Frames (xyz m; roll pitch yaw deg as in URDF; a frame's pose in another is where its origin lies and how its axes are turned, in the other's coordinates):
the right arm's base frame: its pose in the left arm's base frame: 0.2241 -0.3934 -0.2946 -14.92 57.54 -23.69
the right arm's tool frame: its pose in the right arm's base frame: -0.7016 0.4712 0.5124 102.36 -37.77 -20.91
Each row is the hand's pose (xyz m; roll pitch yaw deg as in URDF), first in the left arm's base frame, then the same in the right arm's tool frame.
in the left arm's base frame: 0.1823 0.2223 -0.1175 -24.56 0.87 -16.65
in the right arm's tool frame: -0.0462 -0.6479 -0.0946 -100.87 9.97 17.44
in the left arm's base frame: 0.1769 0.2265 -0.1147 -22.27 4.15 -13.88
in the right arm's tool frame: -0.0535 -0.6468 -0.0952 -99.23 13.42 14.84
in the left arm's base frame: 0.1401 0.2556 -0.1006 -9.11 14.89 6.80
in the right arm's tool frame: -0.1021 -0.6441 -0.1011 -92.78 35.37 7.16
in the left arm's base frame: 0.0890 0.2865 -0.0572 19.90 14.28 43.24
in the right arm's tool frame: -0.1712 -0.6188 -0.0954 -69.55 70.52 11.57
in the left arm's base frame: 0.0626 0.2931 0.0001 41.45 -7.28 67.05
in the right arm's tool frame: -0.2116 -0.5739 -0.0761 51.54 68.76 116.21
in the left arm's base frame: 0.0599 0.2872 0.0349 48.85 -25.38 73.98
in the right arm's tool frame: -0.2202 -0.5428 -0.0616 64.99 49.63 120.88
